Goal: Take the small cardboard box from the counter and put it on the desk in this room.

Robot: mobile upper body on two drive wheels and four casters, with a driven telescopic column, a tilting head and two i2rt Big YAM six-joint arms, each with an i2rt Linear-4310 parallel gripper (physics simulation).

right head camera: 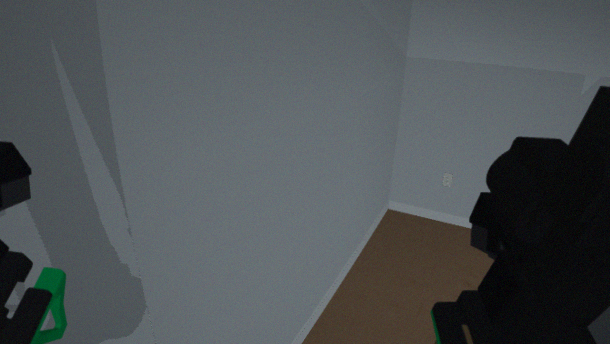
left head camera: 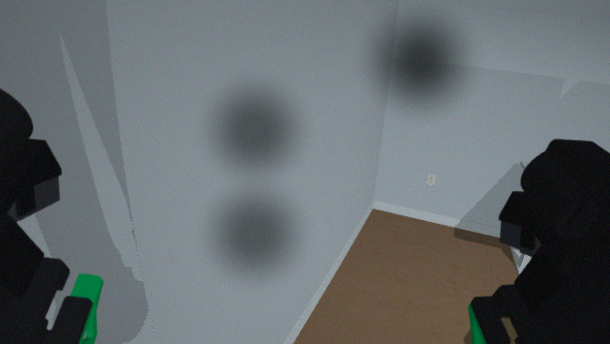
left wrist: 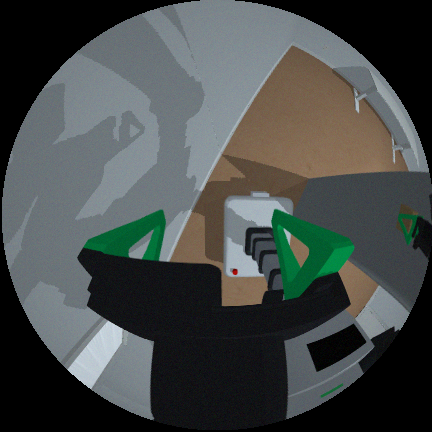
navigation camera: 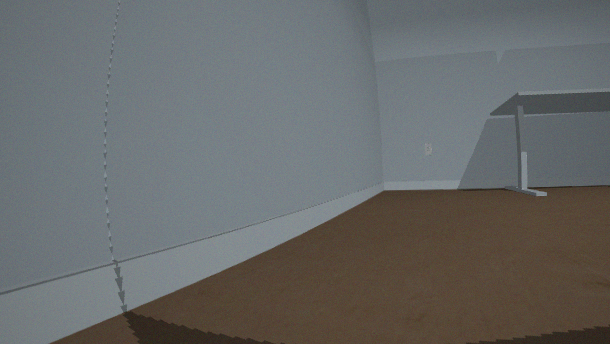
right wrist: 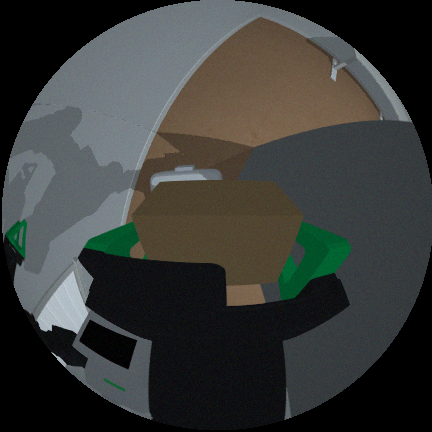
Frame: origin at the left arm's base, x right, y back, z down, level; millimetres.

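Where they show: left gripper, fingertip midpoint: (right head camera: 18,324) (left head camera: 42,334) (left wrist: 218,215) (right wrist: 22,221); right gripper, fingertip midpoint: (left wrist: 402,216) (right wrist: 216,214).
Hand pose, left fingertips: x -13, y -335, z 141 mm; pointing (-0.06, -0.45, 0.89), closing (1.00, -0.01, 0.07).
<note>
After its pixels a point has its place.
The small cardboard box (right wrist: 216,240) @[x 452, y -337, z 128 mm] (left wrist: 406,216) is brown and fills the middle of the right wrist view. My right gripper (right wrist: 216,214) @[x 452, y -333, z 180 mm] is shut on it, with a green finger at each side; its fingertips are partly hidden. My left gripper (left wrist: 218,215) @[x -13, y -335, z 141 mm] is open and empty, its two green fingers wide apart. The desk (navigation camera: 565,102) @[x 2317, y -1757, z 659 mm] stands against the far wall at the right of the navigation view, with a light top and a pale leg. Part of the desk also shows at the upper right in the left wrist view (left wrist: 387,95) and the right wrist view (right wrist: 367,75). The counter does not show.
A long pale wall (left head camera: 200,175) @[x 13, y -869, z 199 mm] (navigation camera: 225,125) @[x 56, y -953, z 1015 mm] runs close along the left and meets the far wall (navigation camera: 430,100) @[x 1578, y -2721, z 460 mm] at a corner. A dark grey wall (left wrist: 360,210) @[x 654, y -304, z 548 mm] (right wrist: 345,200) @[x 670, y -334, z 243 mm] stands close at the right in the wrist views. My white base (left wrist: 240,215) @[x 81, y -185, z 1094 mm] is below the grippers.
</note>
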